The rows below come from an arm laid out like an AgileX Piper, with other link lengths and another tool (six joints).
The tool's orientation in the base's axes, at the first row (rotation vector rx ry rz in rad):
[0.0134 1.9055 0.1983]
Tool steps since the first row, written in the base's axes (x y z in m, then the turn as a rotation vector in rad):
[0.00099 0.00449 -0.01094 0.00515 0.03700 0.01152]
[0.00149 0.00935 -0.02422 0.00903 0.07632 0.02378]
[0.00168 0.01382 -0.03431 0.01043 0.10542 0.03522]
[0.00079 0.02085 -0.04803 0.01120 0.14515 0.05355]
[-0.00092 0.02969 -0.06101 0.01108 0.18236 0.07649]
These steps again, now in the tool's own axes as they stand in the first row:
[0.01037 0.00276 0.00506 -0.00856 0.03768 0.00595]
[0.02314 0.00559 0.01047 -0.01714 0.07786 0.01077]
[0.03299 0.00852 0.01450 -0.02521 0.10807 0.01219]
[0.04687 0.01355 0.01903 -0.03837 0.14980 0.01219]
[0.06052 0.02054 0.02279 -0.05581 0.18980 0.00953]

